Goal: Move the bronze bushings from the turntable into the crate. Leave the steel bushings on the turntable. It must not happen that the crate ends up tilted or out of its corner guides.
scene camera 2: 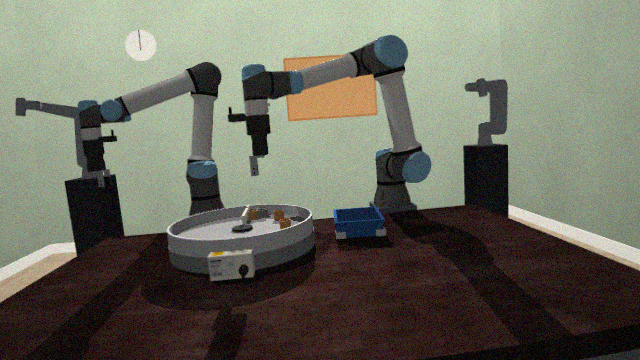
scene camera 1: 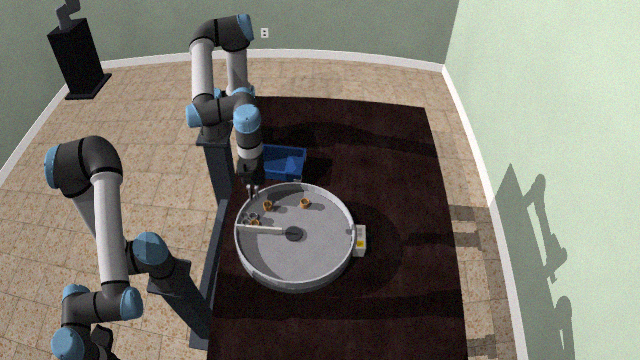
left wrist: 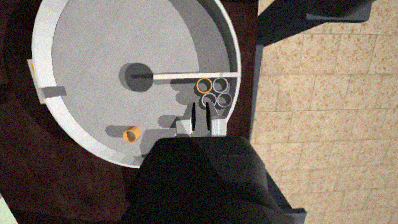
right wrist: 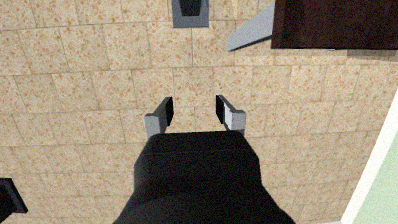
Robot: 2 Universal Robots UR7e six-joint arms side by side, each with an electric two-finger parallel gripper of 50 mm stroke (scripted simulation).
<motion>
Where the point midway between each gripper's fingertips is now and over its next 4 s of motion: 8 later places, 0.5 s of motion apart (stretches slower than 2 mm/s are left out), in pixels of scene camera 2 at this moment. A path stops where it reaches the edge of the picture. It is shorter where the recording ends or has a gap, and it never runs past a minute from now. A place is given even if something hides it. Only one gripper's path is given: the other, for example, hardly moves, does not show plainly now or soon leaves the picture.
My left gripper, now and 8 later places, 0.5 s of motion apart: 255, 175; 258, 184; 261, 199; 261, 200; 262, 204; 262, 208; 262, 211; 262, 214; 262, 208
</motion>
